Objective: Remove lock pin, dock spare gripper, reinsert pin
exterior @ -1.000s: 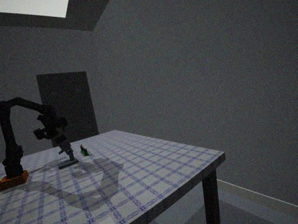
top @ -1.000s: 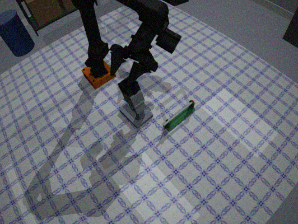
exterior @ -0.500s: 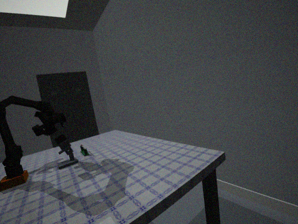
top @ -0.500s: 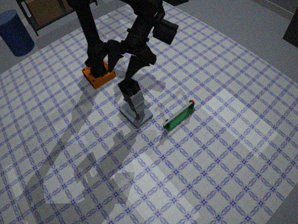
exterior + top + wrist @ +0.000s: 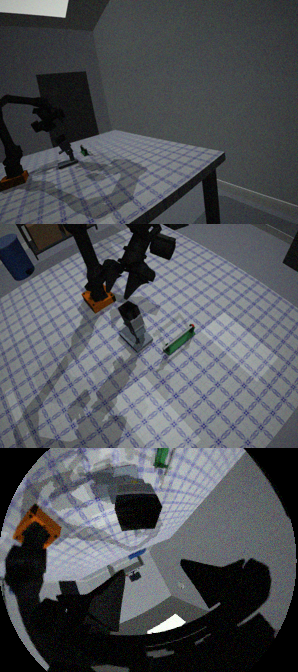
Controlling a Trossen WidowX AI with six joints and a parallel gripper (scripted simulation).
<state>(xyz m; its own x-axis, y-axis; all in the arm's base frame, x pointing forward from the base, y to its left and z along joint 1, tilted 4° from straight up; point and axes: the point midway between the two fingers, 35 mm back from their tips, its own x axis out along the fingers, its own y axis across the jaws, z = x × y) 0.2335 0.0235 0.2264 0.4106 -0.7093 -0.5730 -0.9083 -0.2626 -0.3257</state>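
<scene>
My gripper tip is now 120 mm short of the green cradle, 160 mm to the right of it and 220 mm above it. Also, from my gripper tip: socket (20 mm ahead, 30 mm to the left, 190 mm below); then dark spare gripper (20 mm ahead, 30 mm to the left, 120 mm below).
</scene>
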